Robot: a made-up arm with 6 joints. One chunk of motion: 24 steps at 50 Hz.
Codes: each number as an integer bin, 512 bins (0 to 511) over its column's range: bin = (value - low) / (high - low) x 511, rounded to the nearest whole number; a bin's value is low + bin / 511 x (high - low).
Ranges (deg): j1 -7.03..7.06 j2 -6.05..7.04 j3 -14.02..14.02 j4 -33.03..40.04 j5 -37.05..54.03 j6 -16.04..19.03
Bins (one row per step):
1: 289 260 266 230 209 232
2: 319 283 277 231 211 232
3: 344 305 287 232 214 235
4: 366 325 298 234 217 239
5: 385 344 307 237 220 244
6: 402 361 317 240 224 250
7: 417 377 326 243 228 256
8: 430 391 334 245 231 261
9: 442 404 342 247 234 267
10: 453 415 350 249 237 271
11: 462 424 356 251 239 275
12: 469 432 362 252 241 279
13: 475 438 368 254 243 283
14: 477 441 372 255 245 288
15: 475 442 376 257 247 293
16: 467 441 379 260 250 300
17: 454 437 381 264 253 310
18: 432 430 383 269 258 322
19: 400 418 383 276 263 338
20: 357 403 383 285 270 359
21: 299 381 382 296 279 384
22: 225 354 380 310 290 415
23: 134 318 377 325 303 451
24: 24 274 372 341 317 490
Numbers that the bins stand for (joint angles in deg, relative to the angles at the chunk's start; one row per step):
1: 0.94 0.61 0.58 -0.14 0.20 -0.12
2: 1.77 1.20 1.18 0.00 0.56 -0.12
3: 2.46 1.76 1.73 0.14 1.09 0.09
4: 3.06 2.28 2.33 0.43 1.63 0.36
5: 3.59 2.76 2.83 0.86 2.16 0.71
6: 4.05 3.20 3.37 1.29 2.88 1.12
7: 4.47 3.61 3.87 1.72 3.59 1.53
8: 4.83 3.97 4.31 2.00 4.12 1.87
9: 5.16 4.30 4.75 2.29 4.66 2.28
10: 5.46 4.58 5.19 2.58 5.19 2.56
11: 5.71 4.81 5.51 2.86 5.55 2.83
12: 5.90 5.02 5.84 3.00 5.91 3.11
13: 6.07 5.17 6.17 3.29 6.26 3.38
14: 6.12 5.25 6.39 3.43 6.62 3.73
15: 6.07 5.27 6.61 3.72 6.97 4.07
16: 5.85 5.25 6.78 4.15 7.51 4.55
17: 5.49 5.14 6.89 4.72 8.04 5.24
18: 4.88 4.97 7.00 5.44 8.94 6.06
19: 4.00 4.66 7.00 6.44 9.83 7.16
20: 2.81 4.27 7.00 7.72 11.07 8.60
21: 1.21 3.71 6.94 9.30 12.68 10.31
22: -0.83 3.02 6.83 11.30 14.64 12.44
23: -3.34 2.10 6.67 13.44 16.96 14.91
24: -6.37 0.97 6.39 15.73 19.45 17.59

